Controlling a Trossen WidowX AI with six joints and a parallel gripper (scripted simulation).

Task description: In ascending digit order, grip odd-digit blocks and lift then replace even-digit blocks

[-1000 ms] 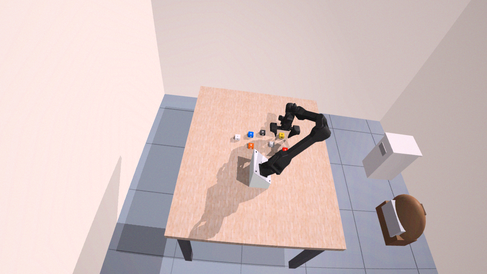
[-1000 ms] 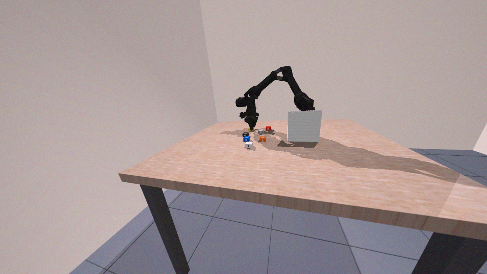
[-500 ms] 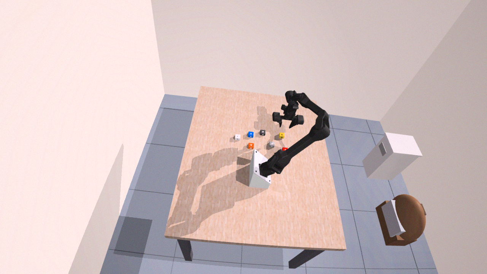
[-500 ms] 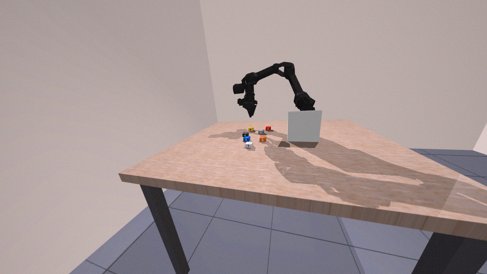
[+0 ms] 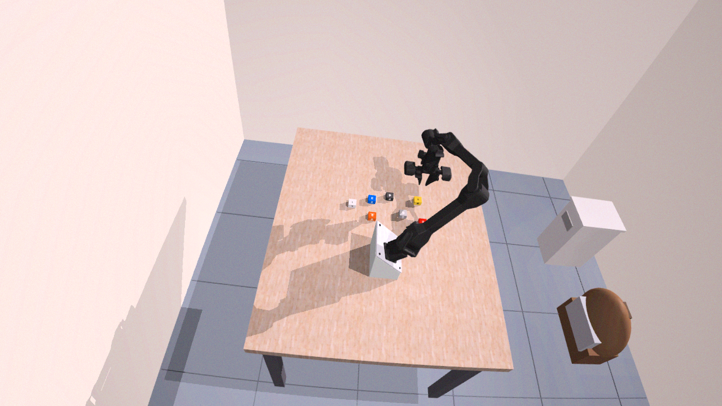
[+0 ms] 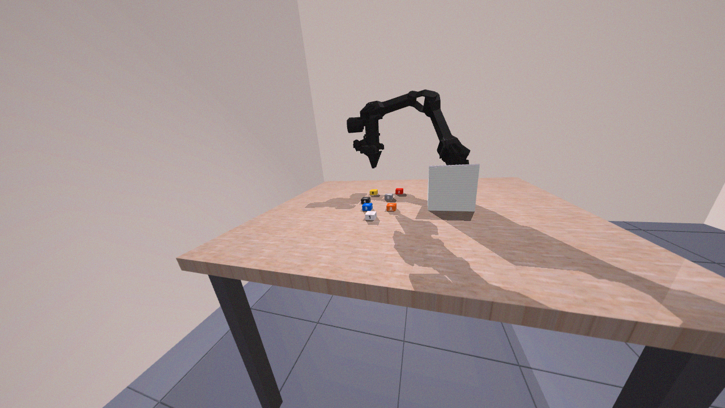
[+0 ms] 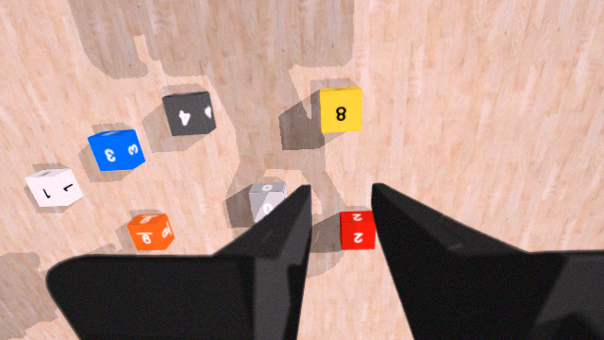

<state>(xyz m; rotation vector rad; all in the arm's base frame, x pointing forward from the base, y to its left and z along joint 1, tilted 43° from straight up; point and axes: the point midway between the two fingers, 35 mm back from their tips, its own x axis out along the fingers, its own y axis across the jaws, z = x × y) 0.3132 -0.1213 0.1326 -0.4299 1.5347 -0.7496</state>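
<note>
My gripper tip is now 200 mm to the right of the orange block, 120 mm above it and 70 mm past it. Also, from my gripper tip: grey block 0: 120 mm below, 70 mm to the left, 60 mm behind; then yellow block: 120 mm below, 10 mm to the right, 10 mm ahead; then red block marked 2: 120 mm below, 110 mm behind, 10 mm to the right.
</note>
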